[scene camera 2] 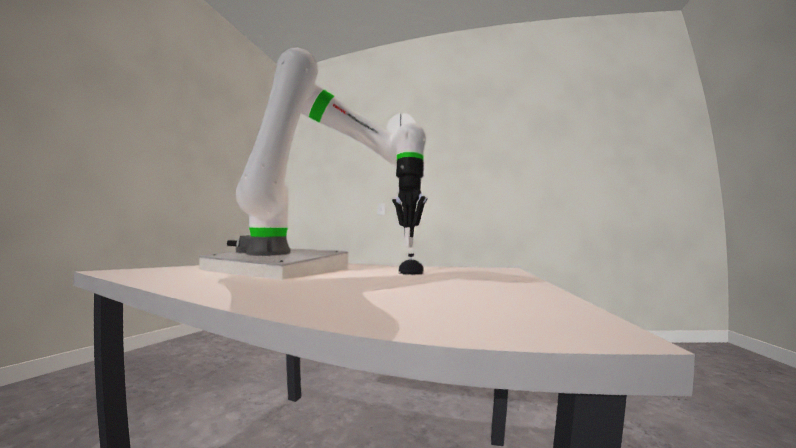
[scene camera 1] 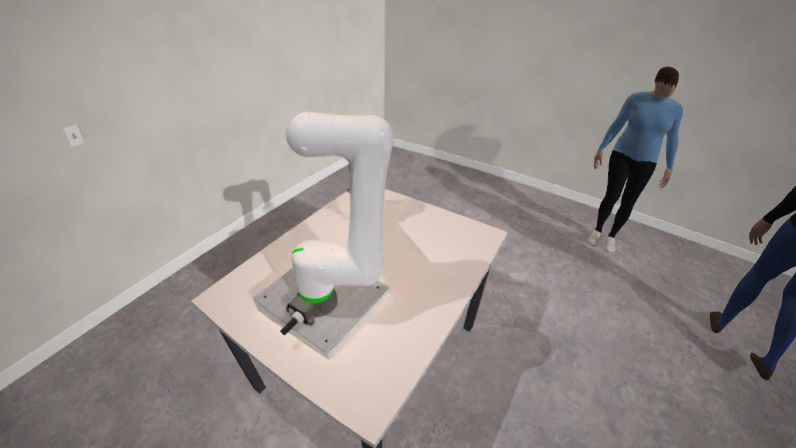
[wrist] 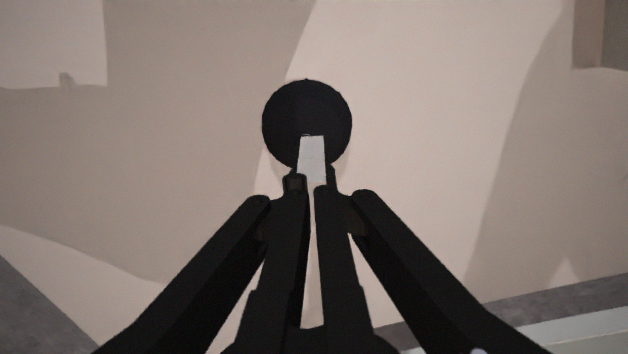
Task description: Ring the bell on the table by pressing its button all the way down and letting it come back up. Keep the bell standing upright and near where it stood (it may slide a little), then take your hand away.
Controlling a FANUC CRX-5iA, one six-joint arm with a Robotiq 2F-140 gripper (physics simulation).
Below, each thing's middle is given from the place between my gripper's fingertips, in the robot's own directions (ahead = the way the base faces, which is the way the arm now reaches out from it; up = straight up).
The black bell (wrist: 304, 107) is 1 cm ahead of my hand and 5 cm below it.
